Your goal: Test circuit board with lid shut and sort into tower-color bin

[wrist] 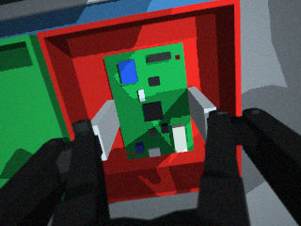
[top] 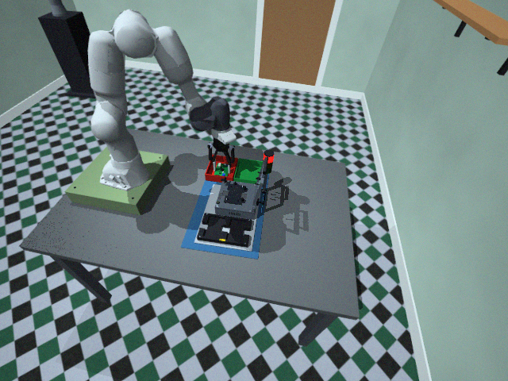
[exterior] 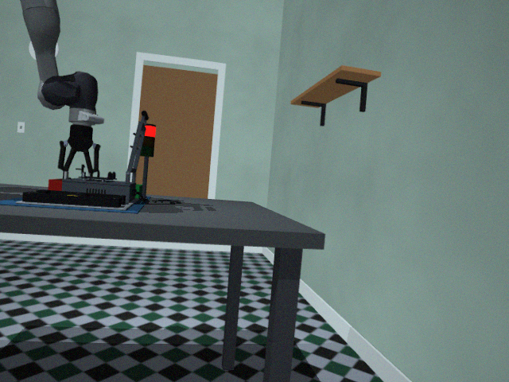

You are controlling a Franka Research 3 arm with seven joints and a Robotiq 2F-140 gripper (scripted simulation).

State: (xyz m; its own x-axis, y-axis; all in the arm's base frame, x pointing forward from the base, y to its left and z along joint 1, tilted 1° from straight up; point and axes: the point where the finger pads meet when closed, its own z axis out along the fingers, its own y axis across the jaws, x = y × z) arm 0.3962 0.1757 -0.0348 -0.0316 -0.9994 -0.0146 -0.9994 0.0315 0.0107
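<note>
My gripper is now 2 cm above the red bin. Also, from my hand: black latch hook 4 cm ahead, 14 cm to the right, 5 cm above; green circuit board 2 cm below; green bin 15 cm ahead, 1 cm to the right, 2 cm below.
</note>
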